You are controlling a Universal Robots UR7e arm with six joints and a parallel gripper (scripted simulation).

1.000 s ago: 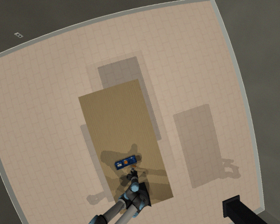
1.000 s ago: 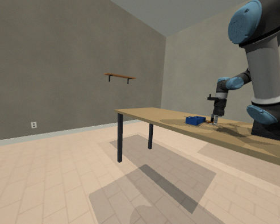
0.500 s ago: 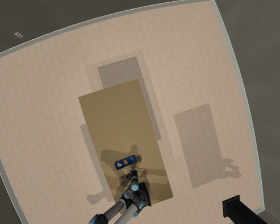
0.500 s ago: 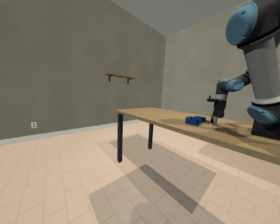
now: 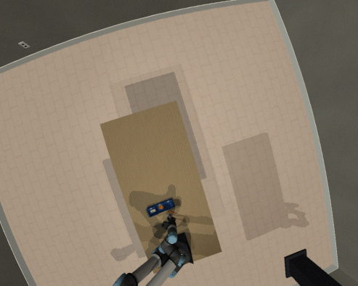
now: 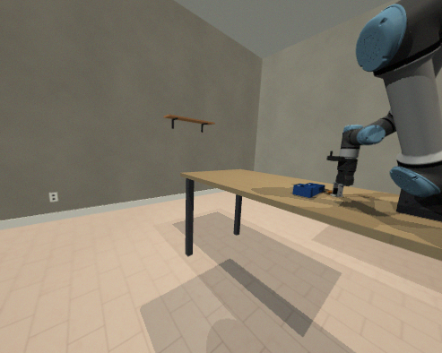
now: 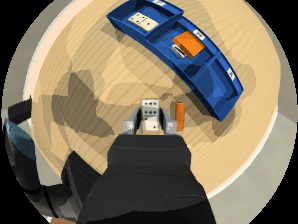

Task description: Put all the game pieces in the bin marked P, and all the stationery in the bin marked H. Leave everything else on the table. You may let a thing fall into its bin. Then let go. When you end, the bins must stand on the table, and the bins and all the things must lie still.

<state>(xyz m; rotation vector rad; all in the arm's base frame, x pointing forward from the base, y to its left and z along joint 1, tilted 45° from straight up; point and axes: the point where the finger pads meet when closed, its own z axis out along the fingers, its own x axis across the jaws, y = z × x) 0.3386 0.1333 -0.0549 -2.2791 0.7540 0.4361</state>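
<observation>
The orange stick is 3 cm to the right of my hand, 3 cm ahead of it and 1 cm below it. The rest, counted from my hand: orange block: 13 cm ahead, 6 cm to the left.
</observation>
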